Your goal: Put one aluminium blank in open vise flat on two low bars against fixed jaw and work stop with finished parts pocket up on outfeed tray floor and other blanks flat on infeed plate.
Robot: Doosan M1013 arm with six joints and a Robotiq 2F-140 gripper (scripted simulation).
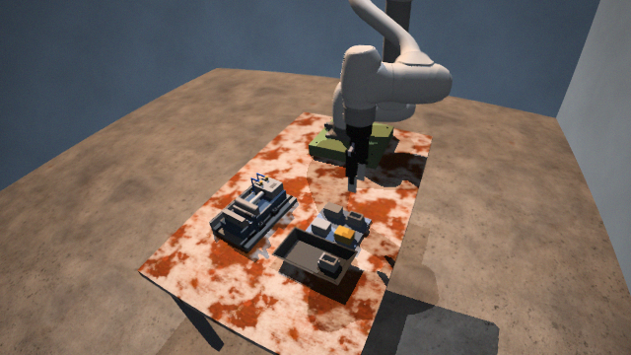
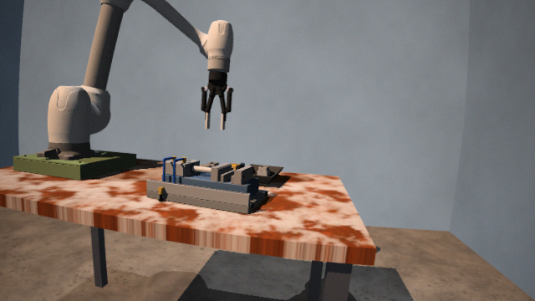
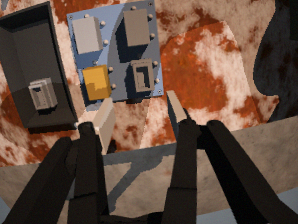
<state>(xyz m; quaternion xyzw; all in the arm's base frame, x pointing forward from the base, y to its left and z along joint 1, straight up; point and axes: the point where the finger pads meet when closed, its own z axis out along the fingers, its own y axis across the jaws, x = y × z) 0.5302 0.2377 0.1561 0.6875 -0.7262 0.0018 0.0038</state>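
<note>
The infeed plate is 40 mm ahead of my hand, 40 mm to the right of it and 210 mm below it. Round my hand: brass blank (90 mm ahead, 190 mm below); then aluminium blank (80 mm ahead, 90 mm to the right, 190 mm below); then piston rod (100 mm ahead, 350 mm to the right, 130 mm below).
</note>
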